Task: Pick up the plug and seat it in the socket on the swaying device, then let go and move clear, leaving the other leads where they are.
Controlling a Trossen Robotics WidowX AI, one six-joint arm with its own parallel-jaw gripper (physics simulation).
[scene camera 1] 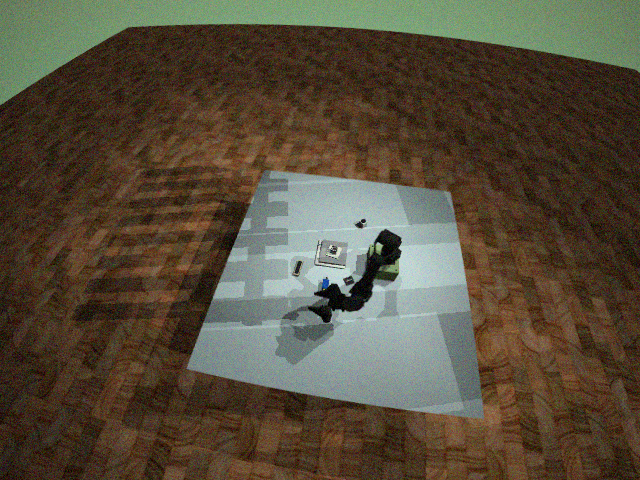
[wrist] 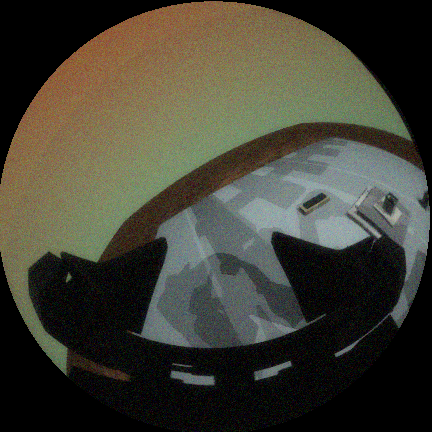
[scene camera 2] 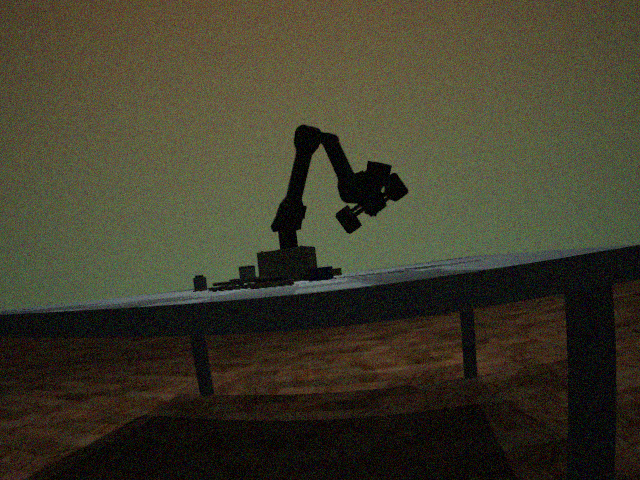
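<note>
My gripper (scene camera 1: pixel 316 301) (scene camera 2: pixel 376 210) (wrist: pixel 219 240) is open and empty, high above the table. In scene camera 1 its upper finger shows just below a small blue piece (scene camera 1: pixel 325 283), which looks like the plug. The blue piece does not show in the wrist view. The device is a grey plate (scene camera 1: pixel 339 260) (wrist: pixel 371 210) with pale edging, left of the arm's base in scene camera 1 and at the right in the wrist view. On it sits a pale block with a dark top (scene camera 1: pixel 333 251) (wrist: pixel 389 204), apparently the socket. Its opening is too small to make out.
A small dark piece with a pale rim (scene camera 1: pixel 297 268) (wrist: pixel 314 202) lies left of the device. A small dark piece (scene camera 1: pixel 348 280) lies near the arm. A black and white piece (scene camera 1: pixel 360 223) stands behind. The green arm base (scene camera 1: pixel 387 271) (scene camera 2: pixel 286 262) stands on the table (scene camera 1: pixel 403 361).
</note>
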